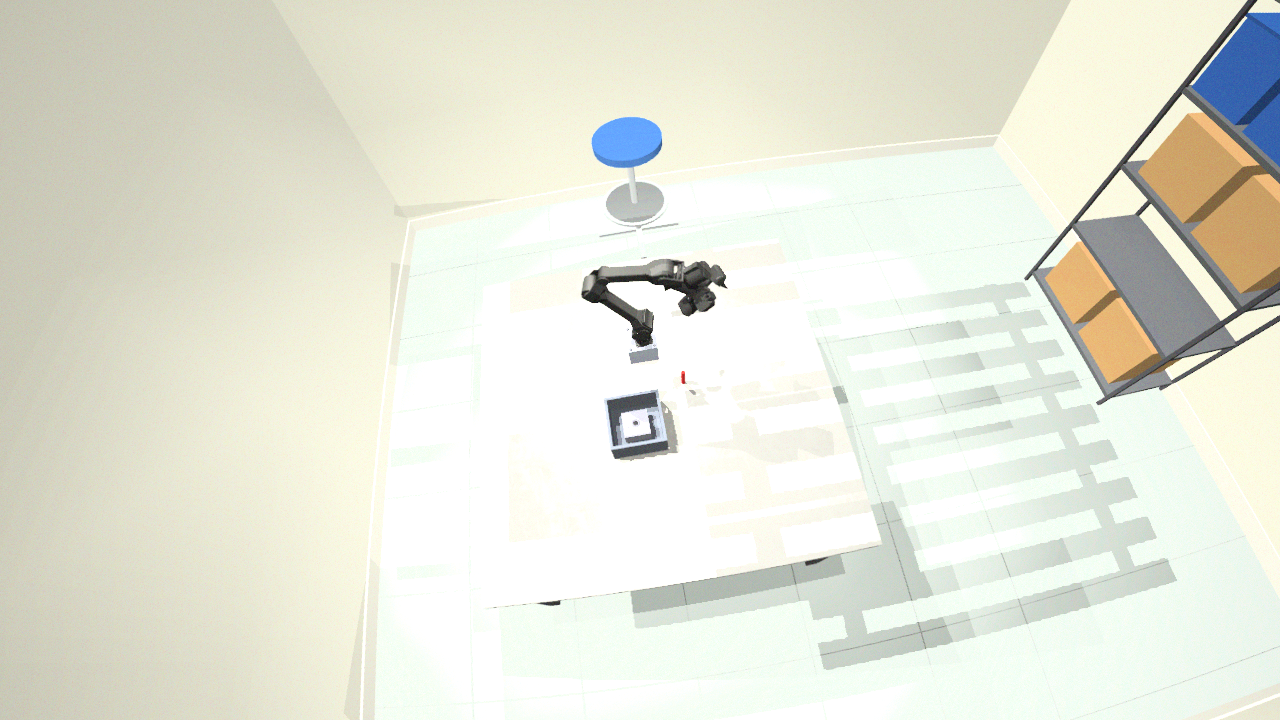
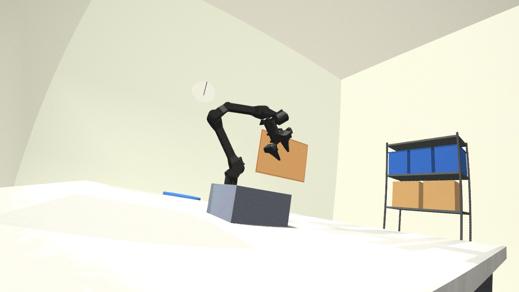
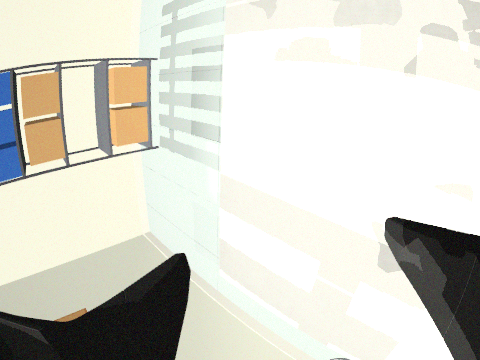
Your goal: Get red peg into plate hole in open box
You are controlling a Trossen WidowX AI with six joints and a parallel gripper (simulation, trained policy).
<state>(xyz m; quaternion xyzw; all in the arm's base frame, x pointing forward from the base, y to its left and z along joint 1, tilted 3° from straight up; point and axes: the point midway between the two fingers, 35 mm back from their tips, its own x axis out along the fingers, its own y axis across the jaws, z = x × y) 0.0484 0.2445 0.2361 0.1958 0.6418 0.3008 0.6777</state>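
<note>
Now: the red peg 120 mm ahead of my gripper tip, 160 mm to the right of it and 270 mm below it. Also, from my gripper tip: grey box: 250 mm ahead, 360 mm to the right, 280 mm below.
</note>
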